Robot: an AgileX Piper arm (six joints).
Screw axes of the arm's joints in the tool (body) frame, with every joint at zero. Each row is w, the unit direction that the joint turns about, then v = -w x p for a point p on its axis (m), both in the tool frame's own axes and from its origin. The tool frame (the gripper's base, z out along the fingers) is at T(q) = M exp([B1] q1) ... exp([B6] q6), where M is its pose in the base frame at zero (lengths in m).
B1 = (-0.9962, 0, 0.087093, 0, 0.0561, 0)
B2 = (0, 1, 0, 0.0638, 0, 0.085)
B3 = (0, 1, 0, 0.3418, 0, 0.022)
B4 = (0, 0, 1, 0, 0, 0)
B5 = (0, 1, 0, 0.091, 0, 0)
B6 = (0, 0, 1, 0, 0, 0)
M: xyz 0.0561 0 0.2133 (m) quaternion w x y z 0.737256 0 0.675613 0
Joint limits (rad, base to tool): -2.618..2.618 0..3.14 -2.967..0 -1.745..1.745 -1.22..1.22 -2.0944..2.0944
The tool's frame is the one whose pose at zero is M.
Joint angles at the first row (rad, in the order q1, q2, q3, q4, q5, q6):
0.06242 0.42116 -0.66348 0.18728 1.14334 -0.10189
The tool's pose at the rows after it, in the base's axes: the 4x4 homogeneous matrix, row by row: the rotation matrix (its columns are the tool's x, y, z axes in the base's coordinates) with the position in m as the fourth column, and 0 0 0 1 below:
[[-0.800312 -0.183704 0.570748 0.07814], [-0.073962 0.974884 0.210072 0.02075], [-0.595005 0.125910 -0.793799 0.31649], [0 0 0 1]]
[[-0.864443 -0.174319 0.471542 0.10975], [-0.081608 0.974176 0.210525 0.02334], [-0.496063 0.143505 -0.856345 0.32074], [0 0 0 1]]
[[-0.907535 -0.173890 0.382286 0.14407], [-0.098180 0.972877 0.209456 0.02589], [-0.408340 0.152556 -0.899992 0.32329], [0 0 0 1]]
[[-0.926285 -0.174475 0.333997 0.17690], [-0.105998 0.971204 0.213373 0.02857], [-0.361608 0.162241 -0.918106 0.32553], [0 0 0 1]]
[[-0.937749 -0.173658 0.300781 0.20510], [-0.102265 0.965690 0.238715 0.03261], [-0.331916 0.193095 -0.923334 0.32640], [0 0 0 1]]
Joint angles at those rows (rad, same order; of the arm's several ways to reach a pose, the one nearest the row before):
0.06226 0.58877 -0.72388 0.19057 1.16653 -0.10014
0.06249 0.75648 -0.79679 0.19580 1.19078 -0.10137
0.06241 0.92200 -0.88191 0.19916 1.21132 -0.11301
0.06239 1.06141 -0.96878 0.20671 1.21149 -0.12257
0.06118 1.17484 -1.04747 0.23709 1.21148 -0.13064

